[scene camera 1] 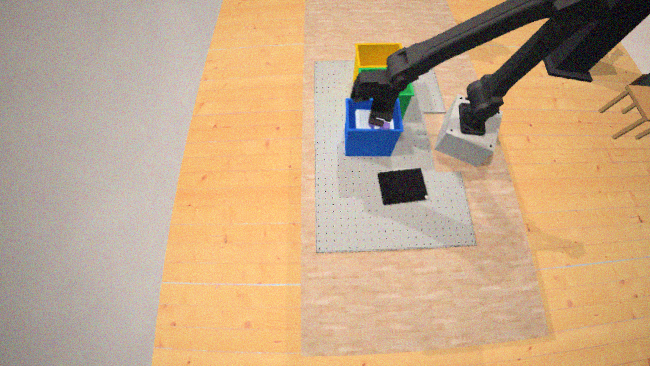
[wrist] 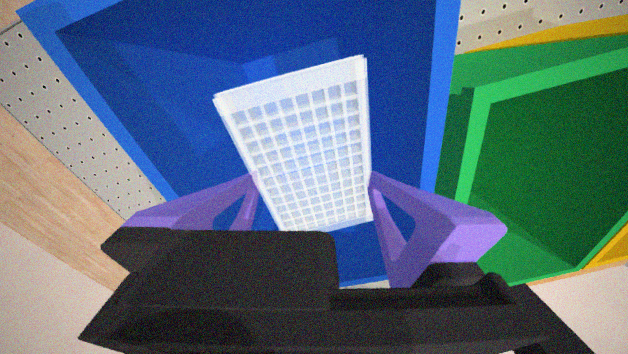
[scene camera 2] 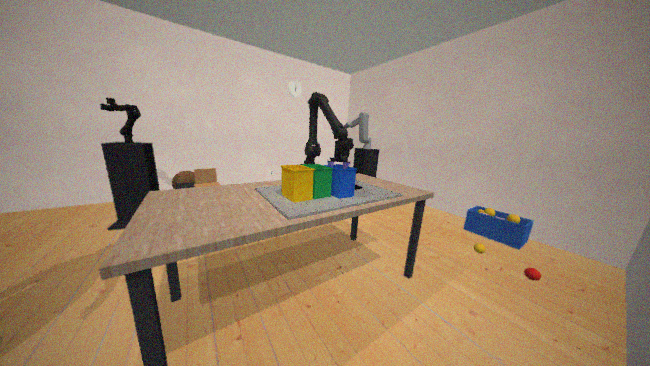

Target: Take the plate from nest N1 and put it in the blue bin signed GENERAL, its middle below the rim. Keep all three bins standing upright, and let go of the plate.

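Frame: origin at the arm's base, x right, y ahead, z up, level; metres.
Where they show: gripper, fingertip midpoint: point(scene camera 1: 376, 121) point(wrist: 313, 177); arm's base, origin of the base link: point(scene camera 1: 471, 119).
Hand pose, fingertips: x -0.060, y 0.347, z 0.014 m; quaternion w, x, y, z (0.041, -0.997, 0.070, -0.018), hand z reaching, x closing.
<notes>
Each offset is from my fingertips to the top centre of the thing. "pt": to the spot under its first point. Level surfaces: height alone.
The white plate {dx +0.000, dy +0.007, dz +0.016 m} point(scene camera 1: 362, 119) point(wrist: 310, 155) with a grid of wells is between my gripper's two purple fingers, touching both side edges. My gripper point(scene camera 1: 380, 124) point(scene camera 2: 338, 165) point(wrist: 313, 177) is shut on it and points down into the blue bin's opening. The blue bin {dx -0.005, dy +0.016, dz +0.046 m} point(scene camera 1: 370, 144) point(scene camera 2: 344, 182) point(wrist: 442, 75) stands upright, slightly turned, with its walls around the plate. The plate does not show above the rim in scene camera 2's view; its exact depth is hard to tell. No sign or nest label is readable.
The green bin {dx +0.143, dy -0.023, dz +0.046 m} point(scene camera 1: 406, 104) point(scene camera 2: 322, 182) point(wrist: 472, 145) stands upright beside the blue bin, with a narrow gap. The yellow bin {dx +0.275, dy -0.005, dz +0.046 m} point(scene camera 1: 378, 55) point(scene camera 2: 297, 185) stands upright beyond it. A black pad {pt dx -0.179, dy -0.117, dz -0.122 m} point(scene camera 1: 402, 186) lies on the perforated grey board {dz -0.133 m} point(scene camera 1: 350, 230). The arm's grey base block point(scene camera 1: 462, 148) is nearby.
</notes>
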